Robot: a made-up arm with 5 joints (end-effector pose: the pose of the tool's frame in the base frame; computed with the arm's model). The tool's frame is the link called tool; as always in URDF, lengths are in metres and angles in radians.
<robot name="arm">
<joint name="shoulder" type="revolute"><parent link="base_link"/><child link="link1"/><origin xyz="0.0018 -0.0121 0.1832" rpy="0 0 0"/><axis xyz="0 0 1"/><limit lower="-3.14" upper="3.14"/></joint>
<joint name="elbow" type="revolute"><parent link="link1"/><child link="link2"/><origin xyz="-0.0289 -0.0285 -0.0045" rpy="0 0 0"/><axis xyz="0 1 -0.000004"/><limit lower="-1.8" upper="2.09"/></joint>
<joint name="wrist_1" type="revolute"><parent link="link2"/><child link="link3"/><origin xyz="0.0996 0.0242 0.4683" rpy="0 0 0"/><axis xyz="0 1 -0.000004"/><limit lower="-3.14" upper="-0.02"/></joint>
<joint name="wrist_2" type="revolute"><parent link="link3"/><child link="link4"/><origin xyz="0.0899 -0.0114 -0.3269" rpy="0 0 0"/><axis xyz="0 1 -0.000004"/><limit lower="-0.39" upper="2.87"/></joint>
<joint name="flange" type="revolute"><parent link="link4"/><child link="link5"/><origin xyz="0.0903 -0.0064 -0.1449" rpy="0 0 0"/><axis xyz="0 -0.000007 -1"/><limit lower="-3.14" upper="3.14"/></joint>
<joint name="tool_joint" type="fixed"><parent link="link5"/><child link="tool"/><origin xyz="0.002 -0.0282 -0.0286" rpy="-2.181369 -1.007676 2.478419"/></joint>
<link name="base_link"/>
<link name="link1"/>
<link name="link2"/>
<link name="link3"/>
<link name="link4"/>
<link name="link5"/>
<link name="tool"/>
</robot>
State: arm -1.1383 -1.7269 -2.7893 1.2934 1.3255
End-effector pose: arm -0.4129 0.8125 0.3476 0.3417 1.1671 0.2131
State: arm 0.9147 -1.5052 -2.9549 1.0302 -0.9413
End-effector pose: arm -0.5712 -0.8172 0.4372 0.7177 0.9664 0.2421
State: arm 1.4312 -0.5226 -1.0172 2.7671 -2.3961
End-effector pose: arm 0.0055 0.0138 0.5538 2.6795 1.1853 0.4529
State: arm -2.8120 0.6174 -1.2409 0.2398 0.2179
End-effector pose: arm -0.7071 -0.2017 0.1614 -2.5033 0.0385 -1.0148
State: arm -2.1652 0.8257 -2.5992 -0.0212 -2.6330
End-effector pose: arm -0.4609 -0.7029 0.7151 -0.1153 -0.1280 1.4863
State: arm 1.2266 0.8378 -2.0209 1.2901 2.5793
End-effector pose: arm 0.2633 0.7196 0.1973 -1.3437 -1.4164 -0.2506
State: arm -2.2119 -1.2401 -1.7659 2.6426 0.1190
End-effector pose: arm 0.1645 0.2901 0.6305 -2.2079 -0.7403 -0.6955
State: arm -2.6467 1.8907 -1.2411 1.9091 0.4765
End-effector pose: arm -0.1060 -0.0157 -0.2765 0.8124 0.1079 -2.0074
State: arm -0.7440 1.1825 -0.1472 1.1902 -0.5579
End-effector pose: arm -0.0255 -0.0481 0.0405 0.8723 -0.2170 -0.6830
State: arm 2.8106 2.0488 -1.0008 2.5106 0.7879
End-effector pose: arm -0.0857 0.0639 -0.1786 1.9265 -0.5728 -1.7529
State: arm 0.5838 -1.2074 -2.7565 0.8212 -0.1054
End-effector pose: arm -0.6610 -0.5098 0.7682 0.2363 1.2526 0.5029
